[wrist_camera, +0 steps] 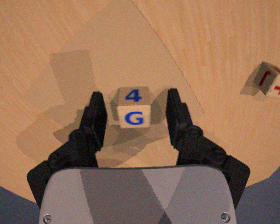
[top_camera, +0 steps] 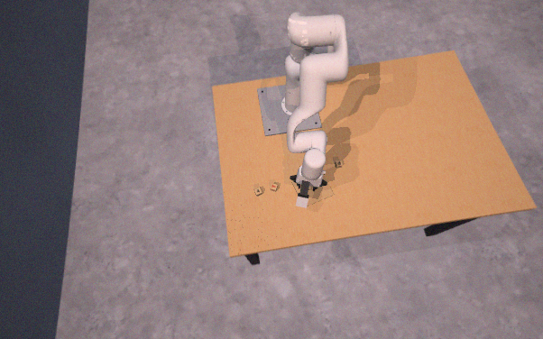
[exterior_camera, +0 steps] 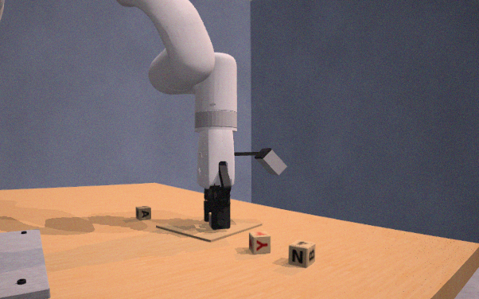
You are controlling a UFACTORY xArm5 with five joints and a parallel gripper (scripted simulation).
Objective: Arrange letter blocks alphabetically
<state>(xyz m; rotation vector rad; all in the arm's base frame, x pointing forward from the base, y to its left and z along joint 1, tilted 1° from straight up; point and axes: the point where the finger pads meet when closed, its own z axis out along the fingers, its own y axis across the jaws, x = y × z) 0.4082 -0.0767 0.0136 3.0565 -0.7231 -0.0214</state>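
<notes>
Now: hand 1 cm above the blue-lettered block. The rest, counted from my hand: black-lettered block (4 cm behind, 20 cm to the right, 1 cm below); then thin tan mat (2 cm to the left, 2 cm below); then red-lettered block (4 cm behind, 14 cm to the right, 1 cm below).
</notes>
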